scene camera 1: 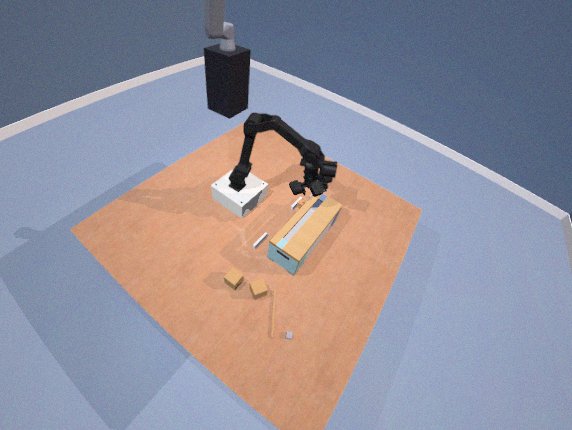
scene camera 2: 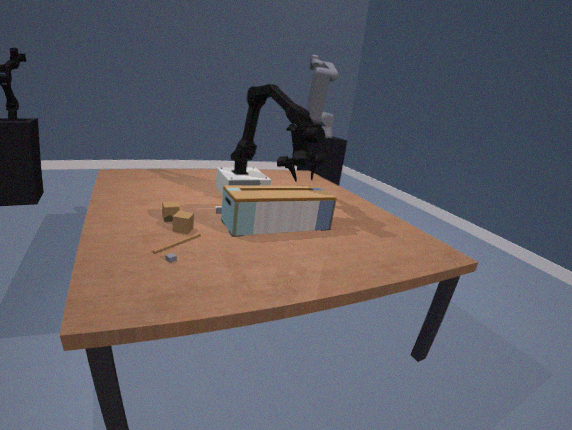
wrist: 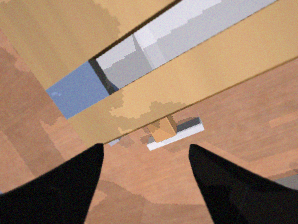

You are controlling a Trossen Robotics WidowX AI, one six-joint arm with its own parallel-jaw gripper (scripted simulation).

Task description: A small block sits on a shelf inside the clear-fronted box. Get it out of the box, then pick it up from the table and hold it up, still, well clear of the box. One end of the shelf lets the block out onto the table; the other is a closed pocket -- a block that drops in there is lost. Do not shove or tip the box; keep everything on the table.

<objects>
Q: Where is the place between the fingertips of my gripper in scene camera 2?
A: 303, 181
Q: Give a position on a box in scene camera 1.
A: At 290, 247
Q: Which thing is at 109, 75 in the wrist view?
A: A box.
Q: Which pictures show the box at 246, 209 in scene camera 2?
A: Scene camera 1, scene camera 2 and the wrist view: all of them.
</objects>
